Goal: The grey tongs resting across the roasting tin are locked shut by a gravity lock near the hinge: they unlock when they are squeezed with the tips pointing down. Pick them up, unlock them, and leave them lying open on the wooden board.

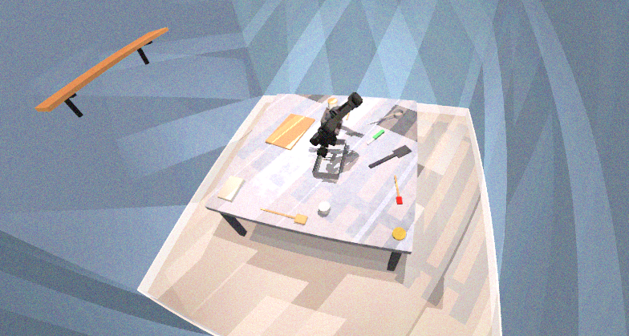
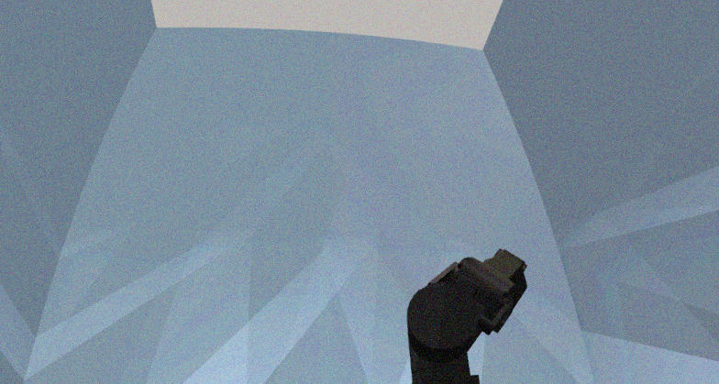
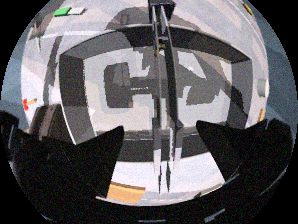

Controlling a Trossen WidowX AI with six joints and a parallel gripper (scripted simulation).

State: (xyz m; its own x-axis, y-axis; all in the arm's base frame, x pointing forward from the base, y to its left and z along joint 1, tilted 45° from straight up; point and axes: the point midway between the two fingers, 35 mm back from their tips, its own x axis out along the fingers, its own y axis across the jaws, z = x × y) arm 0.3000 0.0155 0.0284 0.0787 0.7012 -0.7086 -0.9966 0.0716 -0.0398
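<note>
Now: the grey roasting tin 3 cm to the left of my gripper tip, 2 cm below it and 2 cm ahead of it. Round my gripper tip: green-handled tool (31 cm to the left, 21 cm behind, 4 cm below); then wooden board (34 cm to the right, 25 cm behind, 4 cm below); then black spatula (44 cm to the left, 5 cm behind, 4 cm below).
</note>
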